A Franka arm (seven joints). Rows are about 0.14 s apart.
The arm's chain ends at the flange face. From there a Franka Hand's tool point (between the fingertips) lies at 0.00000 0.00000 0.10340 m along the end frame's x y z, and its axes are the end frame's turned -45 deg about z.
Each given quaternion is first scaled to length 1.
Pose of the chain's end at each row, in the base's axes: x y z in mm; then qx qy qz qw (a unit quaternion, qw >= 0):
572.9, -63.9, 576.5, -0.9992, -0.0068, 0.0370, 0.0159
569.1, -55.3, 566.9, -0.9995, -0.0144, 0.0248, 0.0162
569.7, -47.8, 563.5, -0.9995, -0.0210, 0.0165, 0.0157
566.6, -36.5, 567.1, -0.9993, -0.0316, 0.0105, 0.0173
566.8, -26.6, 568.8, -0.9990, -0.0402, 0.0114, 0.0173
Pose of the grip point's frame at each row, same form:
565.2, -60.7, 473.4, -0.9205, -0.3886, 0.0281, 0.0288
563.9, -52.0, 463.7, -0.9179, -0.3958, 0.0167, 0.0245
566.2, -44.6, 460.2, -0.9154, -0.4019, 0.0092, 0.0208
564.3, -33.0, 463.8, -0.9111, -0.4116, 0.0031, 0.0200
564.3, -23.1, 465.5, -0.9076, -0.4194, 0.0039, 0.0203

